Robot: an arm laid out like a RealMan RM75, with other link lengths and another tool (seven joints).
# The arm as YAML. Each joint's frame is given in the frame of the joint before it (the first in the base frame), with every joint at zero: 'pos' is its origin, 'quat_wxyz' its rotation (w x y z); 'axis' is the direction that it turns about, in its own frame. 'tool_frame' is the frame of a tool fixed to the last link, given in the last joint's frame.
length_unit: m
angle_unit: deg
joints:
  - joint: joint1
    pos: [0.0, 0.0, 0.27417]
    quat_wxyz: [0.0, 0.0, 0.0, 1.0]
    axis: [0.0, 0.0, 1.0]
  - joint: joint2
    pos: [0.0, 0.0, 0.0]
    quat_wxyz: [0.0, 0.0, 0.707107, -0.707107]
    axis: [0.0, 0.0, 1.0]
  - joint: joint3
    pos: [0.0, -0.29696, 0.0]
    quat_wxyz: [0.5, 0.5, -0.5, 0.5]
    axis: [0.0, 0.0, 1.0]
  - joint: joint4
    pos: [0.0, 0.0, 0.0]
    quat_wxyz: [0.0, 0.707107, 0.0, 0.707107]
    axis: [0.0, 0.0, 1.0]
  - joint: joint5
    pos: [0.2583, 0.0, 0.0]
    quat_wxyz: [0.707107, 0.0, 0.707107, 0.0]
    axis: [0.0, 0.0, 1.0]
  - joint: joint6
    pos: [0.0, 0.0, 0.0]
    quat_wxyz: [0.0, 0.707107, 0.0, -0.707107]
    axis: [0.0, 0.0, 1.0]
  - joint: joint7
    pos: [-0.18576, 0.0, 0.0]
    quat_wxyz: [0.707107, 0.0, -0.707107, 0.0]
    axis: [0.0, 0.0, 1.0]
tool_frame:
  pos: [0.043, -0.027, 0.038]
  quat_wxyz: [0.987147, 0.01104, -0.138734, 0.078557]
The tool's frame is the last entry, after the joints.
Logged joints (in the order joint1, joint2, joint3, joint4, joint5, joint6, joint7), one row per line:
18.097 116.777 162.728 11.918 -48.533 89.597 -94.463
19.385 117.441 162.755 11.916 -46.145 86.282 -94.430
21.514 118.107 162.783 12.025 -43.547 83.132 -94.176
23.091 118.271 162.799 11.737 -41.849 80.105 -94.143
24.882 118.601 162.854 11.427 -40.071 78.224 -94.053
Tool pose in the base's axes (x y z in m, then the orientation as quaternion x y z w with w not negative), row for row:
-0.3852 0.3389 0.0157 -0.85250 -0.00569 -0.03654 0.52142
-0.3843 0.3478 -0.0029 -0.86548 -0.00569 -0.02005 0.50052
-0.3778 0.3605 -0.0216 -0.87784 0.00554 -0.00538 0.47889
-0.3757 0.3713 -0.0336 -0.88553 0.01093 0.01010 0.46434
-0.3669 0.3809 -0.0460 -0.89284 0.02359 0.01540 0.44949
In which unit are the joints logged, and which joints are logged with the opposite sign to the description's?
The joints are logged in degrees. Opposite sign: joint1, joint2, joint4.
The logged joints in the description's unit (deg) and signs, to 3 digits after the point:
-18.097 -116.777 162.728 -11.918 -48.533 89.597 -94.463
-19.385 -117.441 162.755 -11.916 -46.145 86.282 -94.430
-21.514 -118.107 162.783 -12.025 -43.547 83.132 -94.176
-23.091 -118.271 162.799 -11.737 -41.849 80.105 -94.143
-24.882 -118.601 162.854 -11.427 -40.071 78.224 -94.053

